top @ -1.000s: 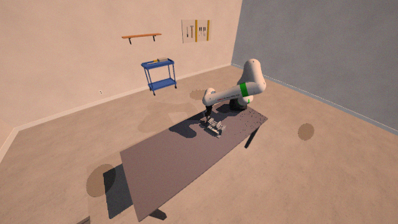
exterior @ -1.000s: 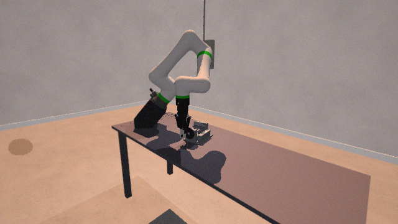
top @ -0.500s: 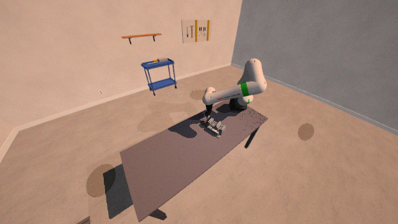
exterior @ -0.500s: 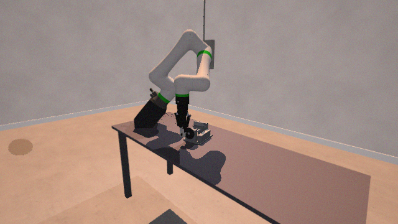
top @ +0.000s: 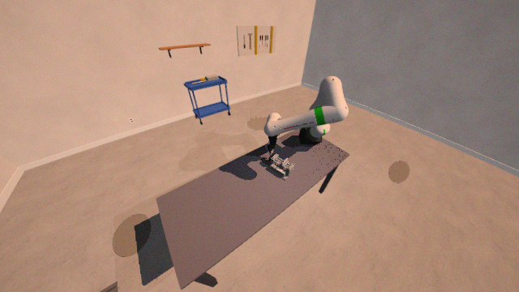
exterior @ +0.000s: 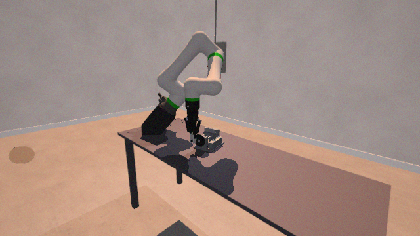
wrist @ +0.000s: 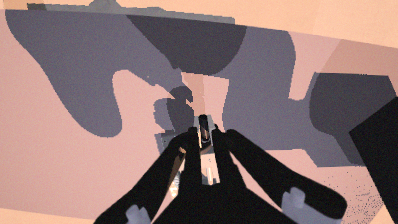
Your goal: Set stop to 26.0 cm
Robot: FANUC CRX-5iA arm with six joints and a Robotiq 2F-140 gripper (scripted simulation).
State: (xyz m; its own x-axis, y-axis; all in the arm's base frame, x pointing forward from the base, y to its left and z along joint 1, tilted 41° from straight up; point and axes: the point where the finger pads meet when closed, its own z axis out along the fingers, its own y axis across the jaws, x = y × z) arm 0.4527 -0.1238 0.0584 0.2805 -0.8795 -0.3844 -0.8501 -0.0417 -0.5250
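The handwheel is 2 cm to the left of my hand and 2 cm below it. The rest, counted from my hand: grey stop fixture (1 cm behind, 17 cm to the left, 1 cm below).
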